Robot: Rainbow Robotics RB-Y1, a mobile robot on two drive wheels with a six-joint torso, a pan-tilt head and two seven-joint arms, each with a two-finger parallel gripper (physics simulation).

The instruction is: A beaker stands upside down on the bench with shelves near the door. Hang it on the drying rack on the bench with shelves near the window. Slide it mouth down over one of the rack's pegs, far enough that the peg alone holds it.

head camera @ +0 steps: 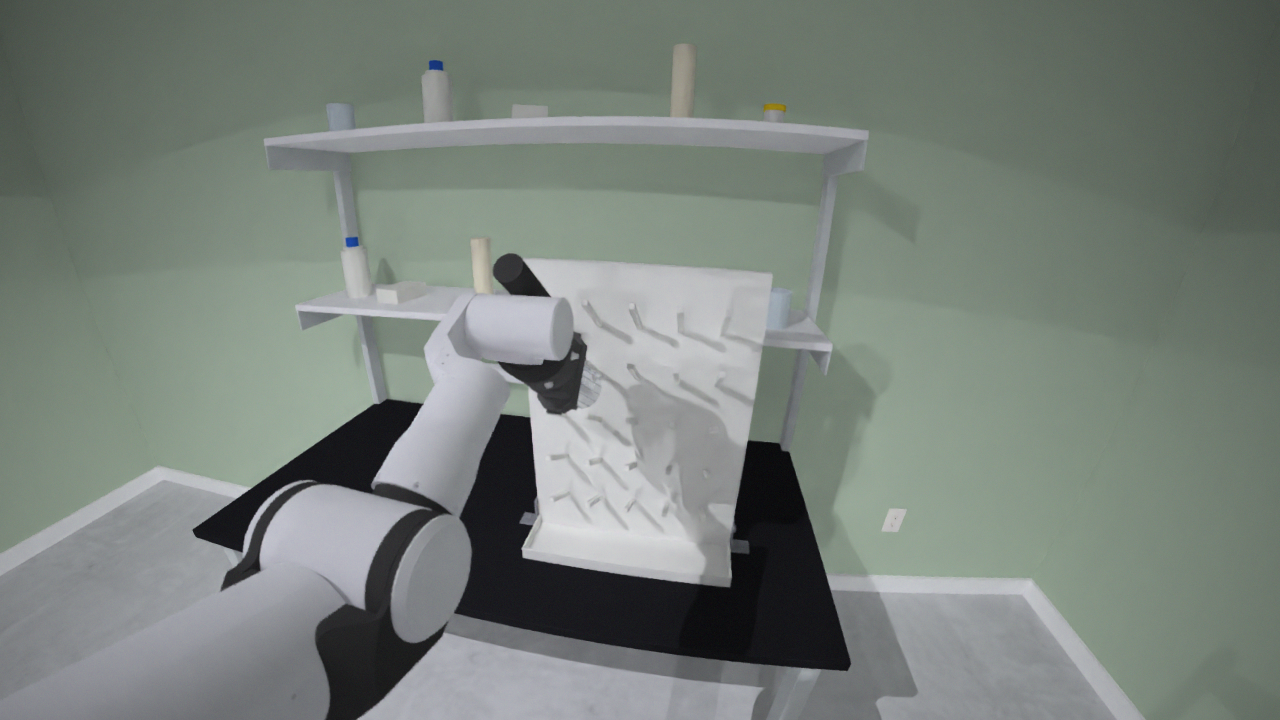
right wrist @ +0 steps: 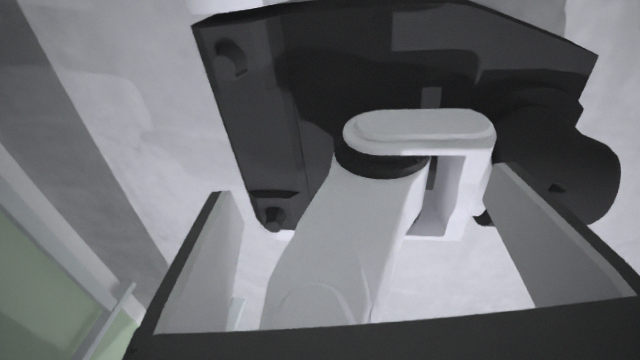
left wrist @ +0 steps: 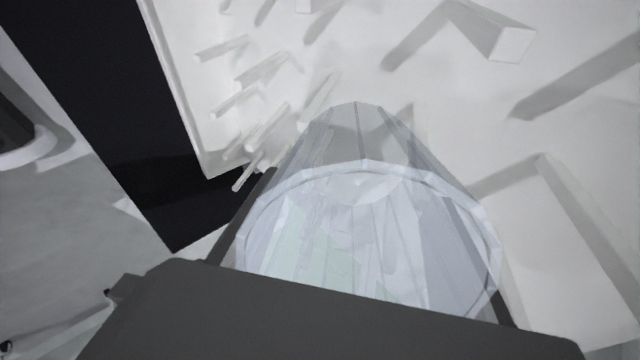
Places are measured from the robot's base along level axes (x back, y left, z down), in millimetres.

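Pixels of known places: left gripper, fingertip midpoint: (head camera: 576,383) (left wrist: 354,195); right gripper, fingertip midpoint: (right wrist: 360,194).
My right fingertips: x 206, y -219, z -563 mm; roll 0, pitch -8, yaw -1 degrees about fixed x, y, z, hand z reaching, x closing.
Observation:
Ahead of a thing's pixels: the offset from my right fingertips to its top centre. "spot": to the spot under its first point. Level surfaces: height alone.
The clear beaker @(dy +342, dx -618, dz -719 mm) (head camera: 589,386) (left wrist: 360,250) is held in front of the white drying rack (head camera: 698,279) (left wrist: 465,125), near the rack's left side in the head view at middle height. My left gripper (head camera: 581,383) (left wrist: 354,195) is shut on it. In the left wrist view one round end faces the camera and the narrower-looking far end points at the rack's board. Pegs show close beside and behind its far end; I cannot tell whether one is inside it. The gripper hides part of it in the head view. My right gripper (right wrist: 360,194) is open and empty.
The rack stands on the black bench @(dz -200 mm) (head camera: 554,600), its white tray @(dz -204 mm) (head camera: 626,559) at the bottom. Shelves (head camera: 572,130) behind hold bottles and a blue-grey beaker @(spot: dy -93, dx -995, dz -710 mm) (head camera: 779,308) right of the rack. The robot's own white and dark parts @(spot: dy +155, dx -24, dz +99 mm) (right wrist: 340,240) show beyond the right fingers.

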